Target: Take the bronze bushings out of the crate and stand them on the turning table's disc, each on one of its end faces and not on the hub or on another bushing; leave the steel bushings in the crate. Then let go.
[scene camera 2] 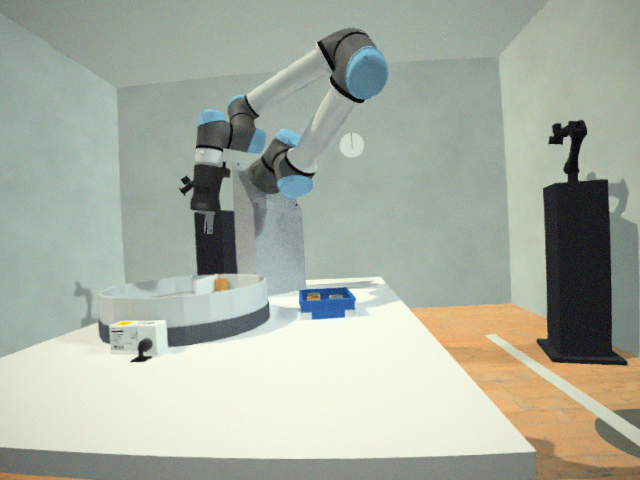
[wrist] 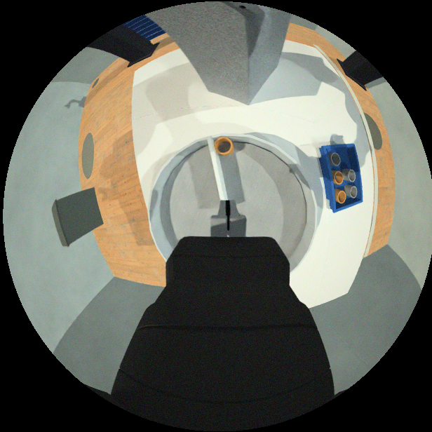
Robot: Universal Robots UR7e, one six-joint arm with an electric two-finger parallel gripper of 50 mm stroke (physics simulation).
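Seen in the pictures: gripper, fingertip midpoint: (scene camera 2: 208, 233); arm's base, link origin: (scene camera 2: 264, 179).
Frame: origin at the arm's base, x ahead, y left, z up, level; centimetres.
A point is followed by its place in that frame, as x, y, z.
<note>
My gripper (scene camera 2: 208, 232) {38.0, 1.7, -21.2} (wrist: 227, 209) is shut and empty, high above the turning table. One bronze bushing (scene camera 2: 221, 284) {30.2, -0.5, -37.3} (wrist: 223, 153) stands upright on the disc (wrist: 270, 200), close to the surrounding wall and beside the white divider (scene camera 2: 203, 285) {38.3, -0.8, -36.4} (wrist: 218, 170). The blue crate (scene camera 2: 326, 310) {36.8, 37.0, -42.8} (wrist: 347, 207) is on the table, to the right in both views. In the wrist view it holds two bronze bushings, one (wrist: 339, 182) in the middle and one (wrist: 341, 201) lower, and three steel bushings (wrist: 335, 165) (wrist: 349, 180) (wrist: 352, 197). The hub cannot be made out.
A light wall (scene camera 2: 186, 310) {63.1, 15.2, -37.6} (wrist: 312, 210) rings the disc. A white labelled box (scene camera 2: 124, 339) {72.0, 7.1, -41.8} and a small black device (scene camera 2: 144, 345) {71.9, 12.5, -42.5} stand at its near side in the scene view. The robot's grey pedestal (scene camera 2: 281, 248) {3.1, 7.6, -27.6} (wrist: 225, 55) stands behind the turning table.
</note>
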